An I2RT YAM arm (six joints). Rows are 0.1 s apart.
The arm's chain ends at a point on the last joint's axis. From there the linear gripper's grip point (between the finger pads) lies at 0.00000 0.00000 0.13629 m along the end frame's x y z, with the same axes.
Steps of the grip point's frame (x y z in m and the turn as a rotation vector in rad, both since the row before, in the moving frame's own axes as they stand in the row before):
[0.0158 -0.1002 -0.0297 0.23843 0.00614 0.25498]
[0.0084 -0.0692 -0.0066 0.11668 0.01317 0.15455]
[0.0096 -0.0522 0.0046 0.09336 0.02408 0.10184]
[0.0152 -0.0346 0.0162 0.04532 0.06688 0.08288]
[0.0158 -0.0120 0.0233 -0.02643 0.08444 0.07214]
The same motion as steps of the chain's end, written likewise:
[0.0109 -0.0685 -0.0259 0.23843 0.00614 0.25498]
[0.0054 -0.0535 -0.0057 0.11668 0.01317 0.15455]
[0.0057 -0.0397 0.0052 0.09336 0.02408 0.10184]
[0.0058 -0.0288 0.0166 0.04532 0.06688 0.08288]
[0.0044 -0.0160 0.0238 -0.02643 0.08444 0.07214]

